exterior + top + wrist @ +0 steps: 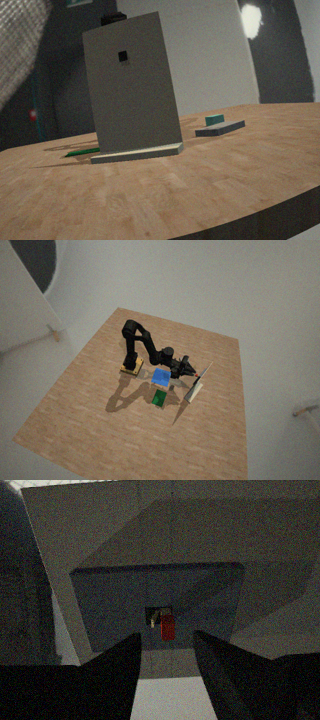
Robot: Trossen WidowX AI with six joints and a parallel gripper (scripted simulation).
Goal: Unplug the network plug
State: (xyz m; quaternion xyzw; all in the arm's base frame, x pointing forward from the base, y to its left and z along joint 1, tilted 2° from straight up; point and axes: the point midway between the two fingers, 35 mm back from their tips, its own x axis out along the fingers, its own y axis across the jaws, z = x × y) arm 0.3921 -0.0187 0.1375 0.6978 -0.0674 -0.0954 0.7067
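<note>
Now: the red plug 20 mm ahead of my gripper tip and 10 mm to the right of it. From my gripper tip the other things lie so: upright panel: 40 mm ahead, 20 mm to the right, 70 mm below; flat grey slab: 30 mm behind, 190 mm to the left, 180 mm below; blue square: 190 mm behind, 20 mm to the left, 190 mm below.
</note>
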